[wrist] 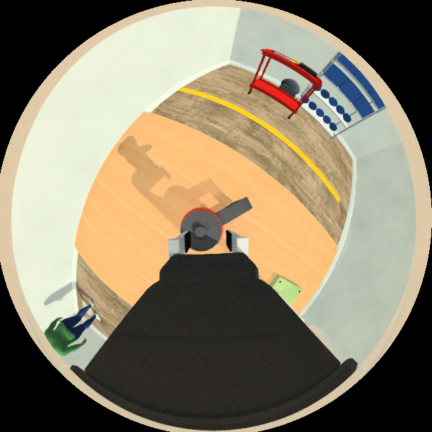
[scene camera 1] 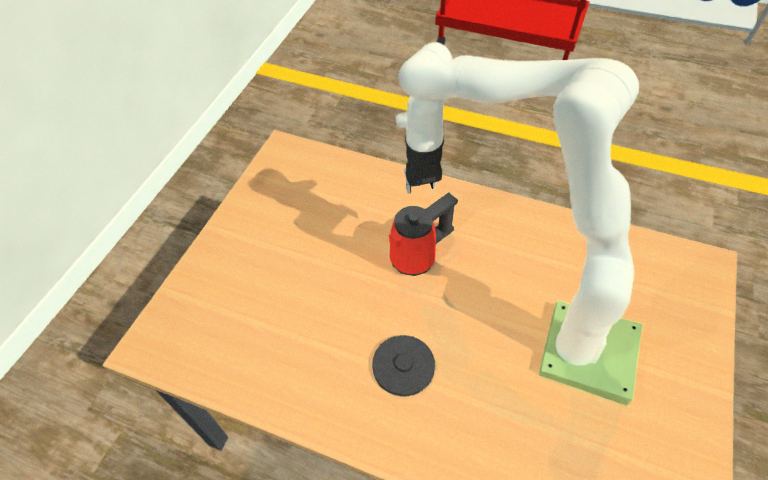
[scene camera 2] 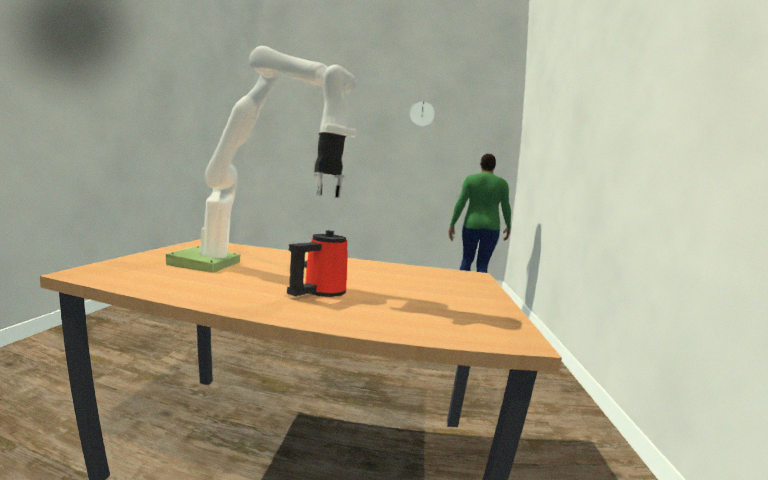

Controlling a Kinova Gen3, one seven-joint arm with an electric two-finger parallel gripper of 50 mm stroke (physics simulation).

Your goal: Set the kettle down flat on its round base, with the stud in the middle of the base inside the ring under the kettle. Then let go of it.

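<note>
A red kettle (scene camera 1: 412, 253) (scene camera 2: 330, 266) with a black lid and handle stands upright on the table; its lid (wrist: 210, 220) shows from above in the wrist view. The handle (scene camera 1: 445, 215) (scene camera 2: 296, 268) (wrist: 235, 210) points toward the back right in scene camera 1. The round black base (scene camera 1: 403, 378) with its central stud (scene camera 1: 403, 362) lies flat on the table, apart from the kettle, nearer the front edge. My gripper (scene camera 1: 420, 187) (scene camera 2: 328, 191) (wrist: 207, 237) is open and empty, pointing down above the kettle. The ring under the kettle is hidden.
The arm's green mounting plate (scene camera 1: 614, 370) (scene camera 2: 186, 259) (wrist: 286, 289) is bolted on the wooden table (scene camera 1: 254, 316) (scene camera 2: 226, 314) (wrist: 115, 220). A red cart (scene camera 1: 504, 31) (wrist: 275, 97) stands on the floor behind the table. A person in green (scene camera 2: 484, 203) (wrist: 62, 337) stands beyond the table.
</note>
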